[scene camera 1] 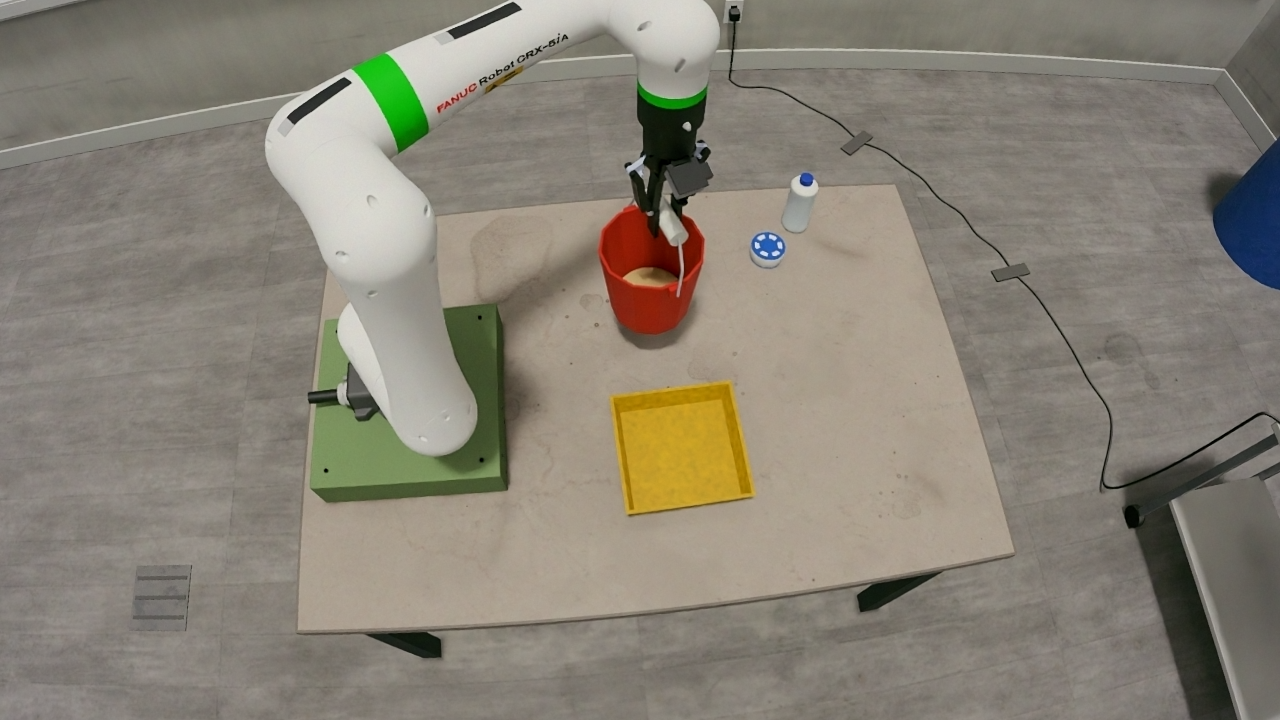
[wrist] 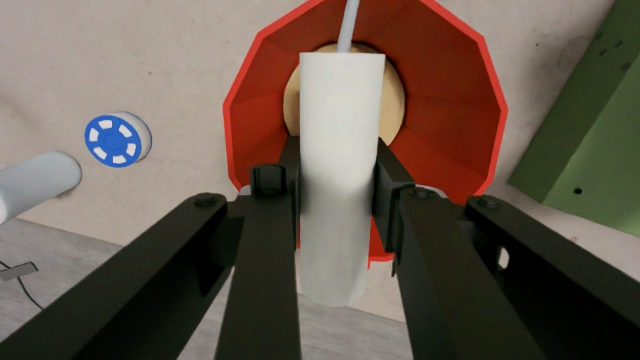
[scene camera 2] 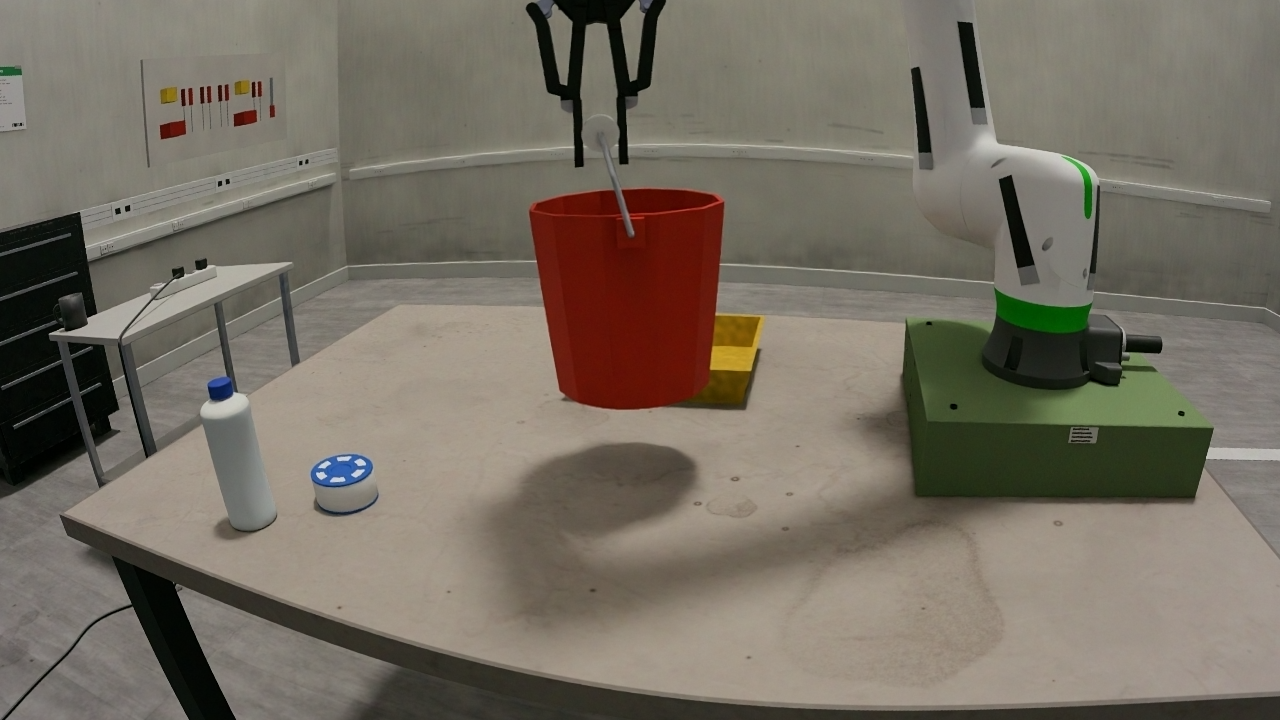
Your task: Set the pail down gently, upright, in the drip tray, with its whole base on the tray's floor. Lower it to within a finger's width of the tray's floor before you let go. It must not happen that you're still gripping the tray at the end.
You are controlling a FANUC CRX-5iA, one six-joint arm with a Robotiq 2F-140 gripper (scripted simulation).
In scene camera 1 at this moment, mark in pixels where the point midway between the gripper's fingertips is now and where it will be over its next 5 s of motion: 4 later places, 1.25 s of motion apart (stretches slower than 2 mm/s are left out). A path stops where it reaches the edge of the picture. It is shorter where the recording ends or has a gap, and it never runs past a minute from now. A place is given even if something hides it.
My gripper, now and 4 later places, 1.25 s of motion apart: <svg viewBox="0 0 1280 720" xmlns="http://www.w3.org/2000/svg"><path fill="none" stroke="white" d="M664 228L677 274L692 330L702 366L704 374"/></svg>
